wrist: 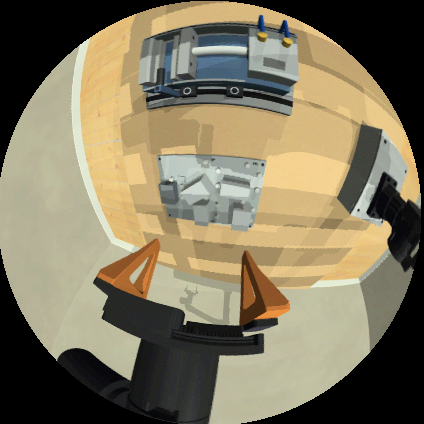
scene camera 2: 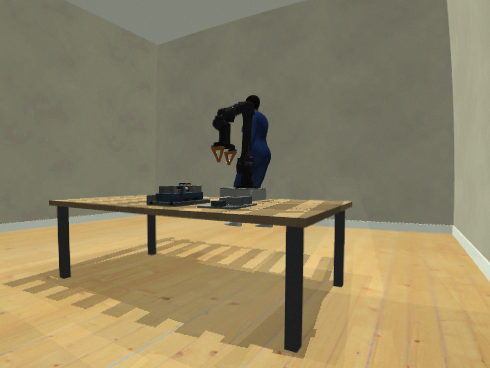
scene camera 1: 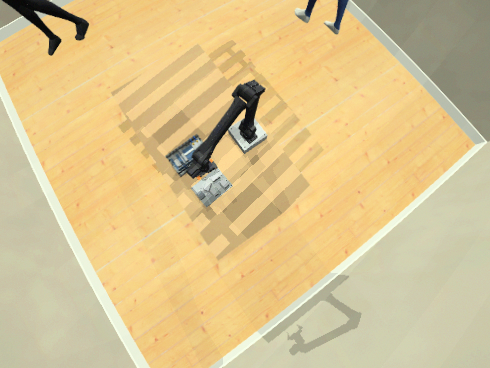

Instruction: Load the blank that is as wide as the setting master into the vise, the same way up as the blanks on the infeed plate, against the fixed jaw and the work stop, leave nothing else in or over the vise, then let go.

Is my gripper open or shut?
Open.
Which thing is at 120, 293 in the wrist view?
My gripper.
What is my gripper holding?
Nothing.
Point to a grey infeed plate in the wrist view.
190, 166
